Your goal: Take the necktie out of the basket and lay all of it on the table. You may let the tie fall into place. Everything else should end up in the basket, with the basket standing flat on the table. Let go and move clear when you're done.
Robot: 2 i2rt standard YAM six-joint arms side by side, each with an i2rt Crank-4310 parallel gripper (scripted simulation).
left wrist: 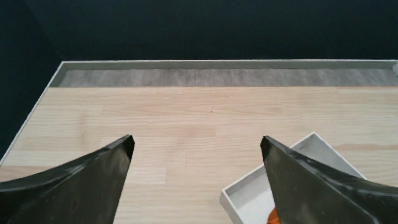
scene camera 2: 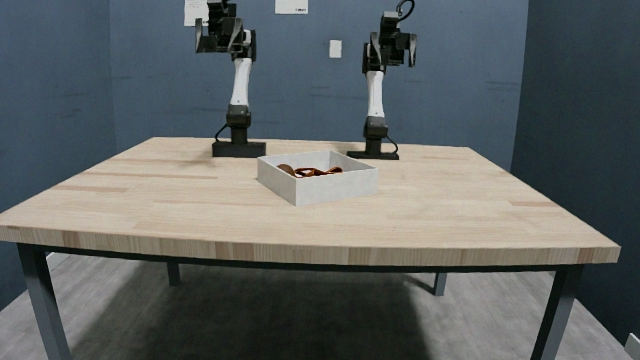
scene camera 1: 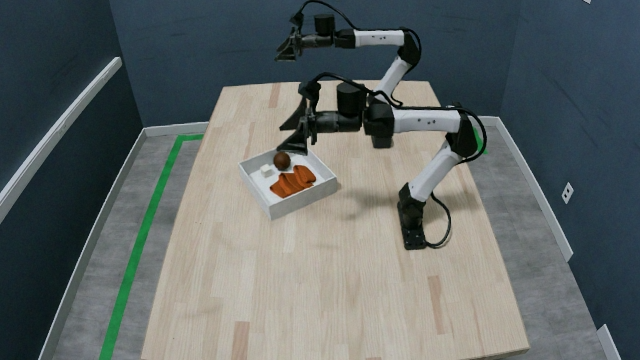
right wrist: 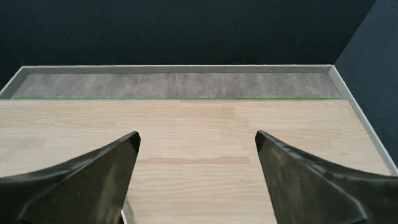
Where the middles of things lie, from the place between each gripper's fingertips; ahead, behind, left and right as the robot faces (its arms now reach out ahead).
Labels:
I see the white basket (scene camera 2: 351, 183) 36 cm below my right hand (scene camera 2: 212, 51) and 29 cm to the left of it.
Right now the white basket is 34 cm below my left hand (scene camera 1: 277, 138), 22 cm to the right of it and 1 cm ahead of it.

